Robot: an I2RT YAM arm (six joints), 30 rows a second.
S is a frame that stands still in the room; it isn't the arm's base.
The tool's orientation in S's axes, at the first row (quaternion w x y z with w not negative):
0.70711, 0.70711, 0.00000, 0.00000
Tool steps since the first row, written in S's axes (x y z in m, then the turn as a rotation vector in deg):
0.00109, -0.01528, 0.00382, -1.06, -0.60, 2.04
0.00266, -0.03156, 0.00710, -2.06, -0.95, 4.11
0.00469, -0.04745, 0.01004, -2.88, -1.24, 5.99
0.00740, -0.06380, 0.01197, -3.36, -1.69, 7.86
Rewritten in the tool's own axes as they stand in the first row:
0.00109, 0.00382, 0.01528, -1.06, 2.04, 0.60
0.00266, 0.00710, 0.03156, -2.06, 4.11, 0.95
0.00469, 0.01004, 0.04745, -2.88, 5.99, 1.24
0.00740, 0.01197, 0.06380, -3.36, 7.86, 1.69

